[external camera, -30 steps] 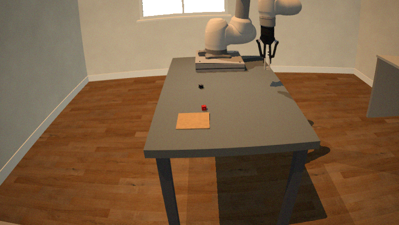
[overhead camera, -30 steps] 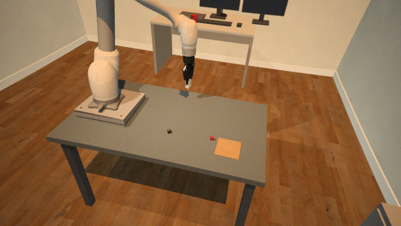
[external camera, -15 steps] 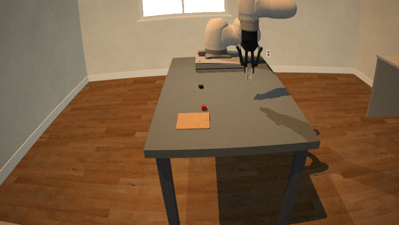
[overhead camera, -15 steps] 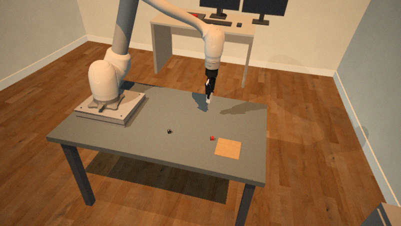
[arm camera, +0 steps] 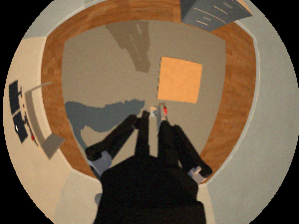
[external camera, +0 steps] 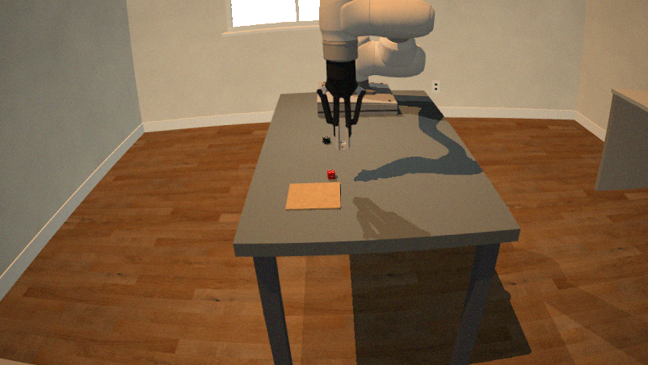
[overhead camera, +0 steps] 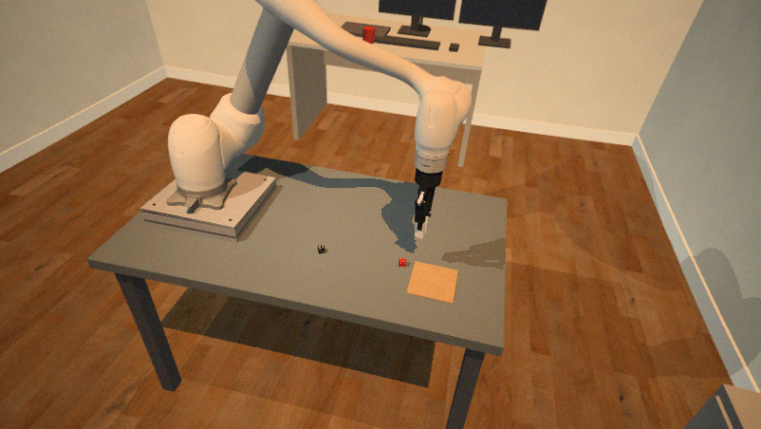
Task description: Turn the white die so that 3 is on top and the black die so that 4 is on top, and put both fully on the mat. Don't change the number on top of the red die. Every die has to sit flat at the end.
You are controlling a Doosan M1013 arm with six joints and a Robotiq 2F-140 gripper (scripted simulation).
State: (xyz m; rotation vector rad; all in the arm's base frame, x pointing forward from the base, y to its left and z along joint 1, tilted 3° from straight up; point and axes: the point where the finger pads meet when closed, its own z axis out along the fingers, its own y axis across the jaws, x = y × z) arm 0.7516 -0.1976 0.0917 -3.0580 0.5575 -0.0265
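Right now my hand is 140 mm above the orange mat, 90 mm to the left of it and 50 mm short of it. From my hand the other things lie so: white die: 30 mm below; black die: 310 mm behind, 130 mm below, 10 mm to the left; red die: 130 mm below, 50 mm behind, 30 mm to the right.
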